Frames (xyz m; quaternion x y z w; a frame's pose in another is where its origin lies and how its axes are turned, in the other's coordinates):
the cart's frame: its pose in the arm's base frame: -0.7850 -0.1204 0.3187 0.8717 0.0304 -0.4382 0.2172
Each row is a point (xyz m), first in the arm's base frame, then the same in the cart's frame.
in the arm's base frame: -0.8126 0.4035 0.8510
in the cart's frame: -0.5026 -0.2928 -0.4693
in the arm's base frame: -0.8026 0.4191 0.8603
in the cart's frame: -0.5058 -0.3012 -0.4880
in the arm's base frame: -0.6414 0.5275 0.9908
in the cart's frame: -0.5232 -0.3140 -0.7210
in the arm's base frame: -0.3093 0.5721 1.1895
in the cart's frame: -0.4798 -0.2036 -1.0920
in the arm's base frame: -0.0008 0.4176 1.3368
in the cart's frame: -0.3836 0.0630 -1.3379
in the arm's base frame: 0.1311 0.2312 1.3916
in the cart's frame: -0.3195 0.2829 -1.3899
